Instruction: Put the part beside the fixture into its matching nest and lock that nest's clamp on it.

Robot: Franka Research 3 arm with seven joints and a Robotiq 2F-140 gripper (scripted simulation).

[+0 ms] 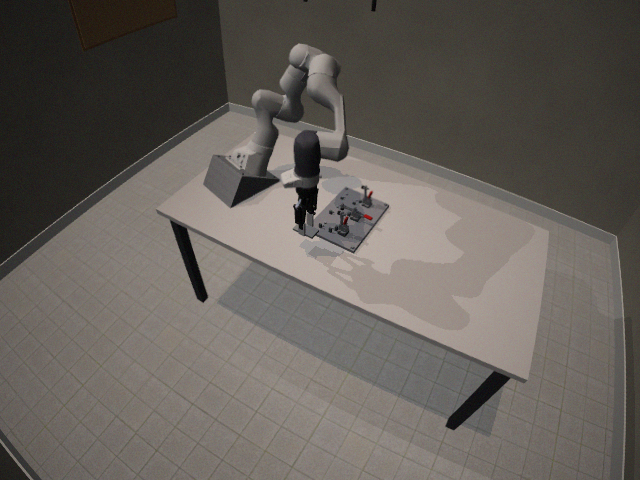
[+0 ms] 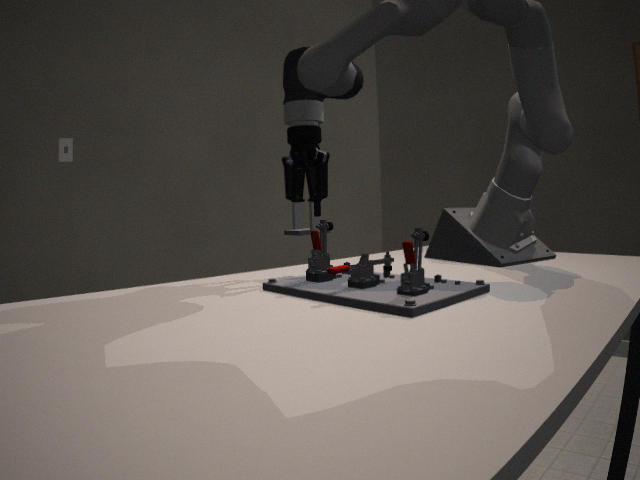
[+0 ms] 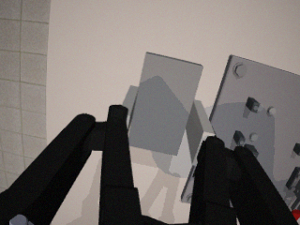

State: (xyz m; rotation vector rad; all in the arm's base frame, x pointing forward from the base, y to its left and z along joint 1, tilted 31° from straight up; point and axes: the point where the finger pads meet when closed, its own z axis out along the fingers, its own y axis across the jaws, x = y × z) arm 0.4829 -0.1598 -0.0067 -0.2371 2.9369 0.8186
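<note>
Right now my hand is 26 cm to the right of the fixture, 12 cm above it and 2 cm short of it. From my hand the other things lie so: grey block part: 3 cm below.
</note>
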